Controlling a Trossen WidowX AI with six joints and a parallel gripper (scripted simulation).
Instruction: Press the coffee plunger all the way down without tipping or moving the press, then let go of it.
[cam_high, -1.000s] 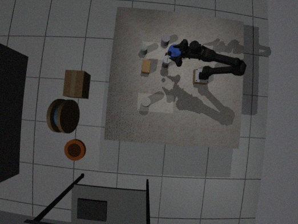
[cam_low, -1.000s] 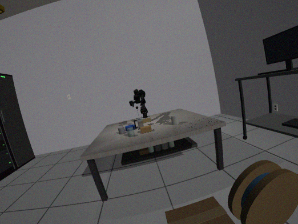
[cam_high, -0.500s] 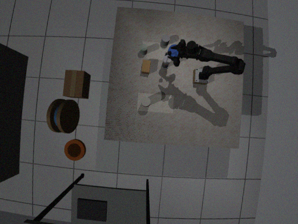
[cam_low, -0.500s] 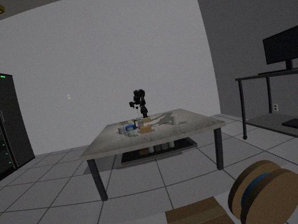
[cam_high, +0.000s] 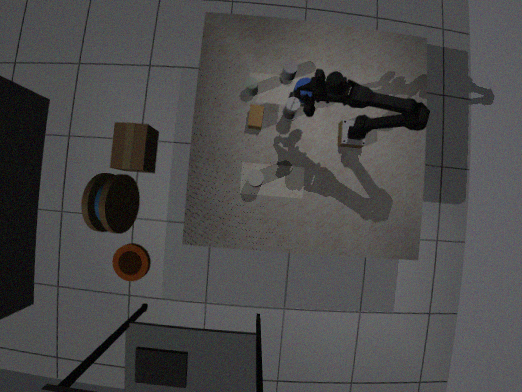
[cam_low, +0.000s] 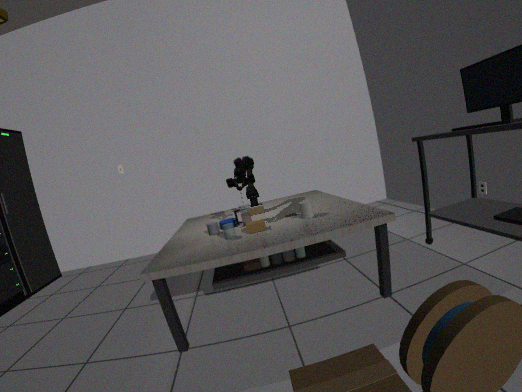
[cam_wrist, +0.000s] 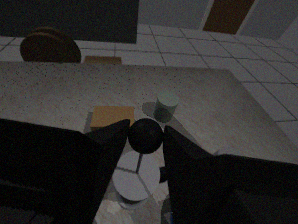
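The coffee press is 1 cm to the right of my gripper tip and 13 cm below it. The rest, counted from my gripper tip: blue-topped object 8 cm behind, 13 cm to the right, 23 cm below.
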